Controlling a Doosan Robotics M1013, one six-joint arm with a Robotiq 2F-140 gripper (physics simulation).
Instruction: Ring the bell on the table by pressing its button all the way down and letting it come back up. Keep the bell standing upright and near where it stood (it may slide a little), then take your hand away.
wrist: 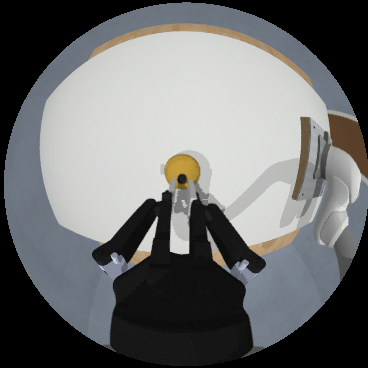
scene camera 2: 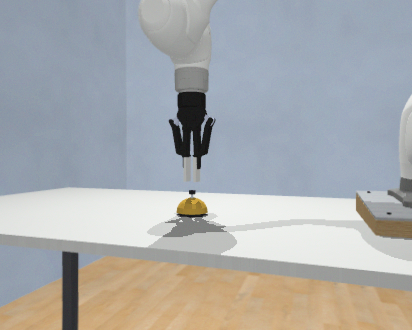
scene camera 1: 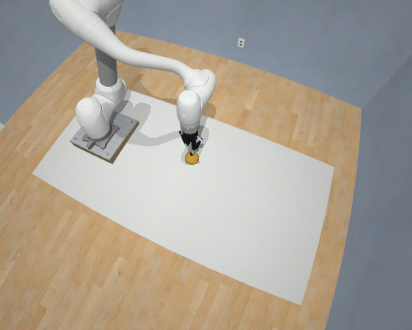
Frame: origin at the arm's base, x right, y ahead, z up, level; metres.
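Seen in the pictures: gripper, fingertip midpoint: [wrist: 181, 185] [scene camera 2: 191, 181] [scene camera 1: 191, 151]; arm's base at its link origin: [wrist: 322, 158] [scene camera 1: 100, 133].
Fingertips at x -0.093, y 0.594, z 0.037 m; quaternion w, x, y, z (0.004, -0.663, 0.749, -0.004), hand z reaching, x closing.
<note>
Offsets run from my fingertips to a thing's top centre. Level surfaces: height alone.
A golden dome bell @(dx +0.003, dy +0.000, dz -0.024 m) [scene camera 1: 192, 160] [scene camera 2: 192, 206] [wrist: 182, 162] stands upright on the white table @(dz -0.090 m) [scene camera 1: 240, 215] [scene camera 2: 100, 212] [wrist: 125, 90]. Its black button @(dx +0.003, dy +0.000, dz -0.024 m) [scene camera 2: 192, 192] [wrist: 182, 178] is up on a short stem at the top. My gripper [scene camera 1: 192, 151] [scene camera 2: 192, 180] [wrist: 181, 185] points straight down above the bell, with its two pale fingertips drawn close together, a narrow gap between them and nothing held. In scene camera 2 the tips are a little above the button, apart from it. In the wrist view the button shows between the tips' ends.
The arm's base sits on a grey plate with a wooden edge [scene camera 1: 113, 155] [scene camera 2: 367, 215] [wrist: 303, 160], at one end of the table. Shadows of the arm and gripper fall on the table around the bell. A wall socket [scene camera 1: 241, 43] is on the blue wall.
</note>
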